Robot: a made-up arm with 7 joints.
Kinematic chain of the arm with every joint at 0, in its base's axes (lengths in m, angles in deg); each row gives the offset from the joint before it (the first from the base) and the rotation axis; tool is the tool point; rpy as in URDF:
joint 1: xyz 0 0 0.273 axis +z
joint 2: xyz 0 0 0 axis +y
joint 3: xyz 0 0 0.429 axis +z
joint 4: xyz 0.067 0 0 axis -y
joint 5: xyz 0.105 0 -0.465 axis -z
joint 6: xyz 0 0 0 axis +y
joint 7: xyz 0.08 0 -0.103 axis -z
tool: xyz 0 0 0 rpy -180 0 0
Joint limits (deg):
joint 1: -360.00..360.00
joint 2: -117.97..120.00
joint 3: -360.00..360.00
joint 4: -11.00..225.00
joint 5: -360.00..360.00
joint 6: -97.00..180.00
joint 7: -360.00..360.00
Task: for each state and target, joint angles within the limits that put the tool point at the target. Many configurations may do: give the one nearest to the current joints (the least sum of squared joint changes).
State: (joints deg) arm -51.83 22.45 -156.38 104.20 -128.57 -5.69 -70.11
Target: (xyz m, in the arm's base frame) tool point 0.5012 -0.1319 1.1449
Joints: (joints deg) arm -12.62 51.02 -182.20 143.67 -126.81 19.56 -70.11
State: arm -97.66 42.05 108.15 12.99 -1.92 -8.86 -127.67
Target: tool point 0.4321 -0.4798 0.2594
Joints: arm -113.82 54.79 74.96 47.75 3.02 -10.67 -127.67
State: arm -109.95 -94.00 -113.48 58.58 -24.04 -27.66 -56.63
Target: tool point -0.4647 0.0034 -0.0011
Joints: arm -88.50 -106.80 -123.87 32.75 -23.53 -21.36 -56.63
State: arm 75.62 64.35 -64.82 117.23 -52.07 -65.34 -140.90
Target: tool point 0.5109 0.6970 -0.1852
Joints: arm 68.24 104.20 -56.95 133.38 -43.63 -28.47 -140.90
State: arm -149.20 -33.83 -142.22 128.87 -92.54 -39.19 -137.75
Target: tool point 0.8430 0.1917 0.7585
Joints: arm -181.75 -47.86 -152.76 145.79 -83.90 -13.40 -137.75
